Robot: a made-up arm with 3 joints. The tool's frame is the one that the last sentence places.
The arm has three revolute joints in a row. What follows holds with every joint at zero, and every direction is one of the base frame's.
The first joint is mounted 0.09 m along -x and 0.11 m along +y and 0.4 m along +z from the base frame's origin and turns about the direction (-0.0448, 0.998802, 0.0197), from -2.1 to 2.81 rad.
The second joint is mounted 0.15 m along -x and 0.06 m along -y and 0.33 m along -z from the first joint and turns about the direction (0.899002, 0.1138, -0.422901), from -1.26 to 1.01 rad.
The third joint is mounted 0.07 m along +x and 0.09 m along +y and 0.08 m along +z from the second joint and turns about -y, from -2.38 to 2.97 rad.
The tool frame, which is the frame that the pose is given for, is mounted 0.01 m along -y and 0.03 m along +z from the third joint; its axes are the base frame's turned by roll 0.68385, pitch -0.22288 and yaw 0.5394 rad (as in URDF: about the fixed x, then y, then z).
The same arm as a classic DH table. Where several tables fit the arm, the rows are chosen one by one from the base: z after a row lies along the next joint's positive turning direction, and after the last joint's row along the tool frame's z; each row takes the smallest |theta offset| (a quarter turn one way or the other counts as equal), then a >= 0, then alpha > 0; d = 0 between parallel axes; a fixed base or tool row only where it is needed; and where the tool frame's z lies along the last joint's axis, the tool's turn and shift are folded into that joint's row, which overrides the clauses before.
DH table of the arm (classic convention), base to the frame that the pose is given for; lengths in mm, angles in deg. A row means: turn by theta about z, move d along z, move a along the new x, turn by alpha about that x. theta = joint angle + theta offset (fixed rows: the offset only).
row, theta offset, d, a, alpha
base (fixed), 2.57, 397.8, -85, -88.87
joint 1, -64.84, 54.1, -362.5, -86.27
joint 2, 0.07, 31.3, 102.2, -96.53
joint 3, -78.02, -100.3, -6.9, -50.94
tool (fixed), 40.17, 37.6, 0, 0
Joint limits (deg, base to tool): -120.32..161 -72.19..57.87 -136.36..170.17

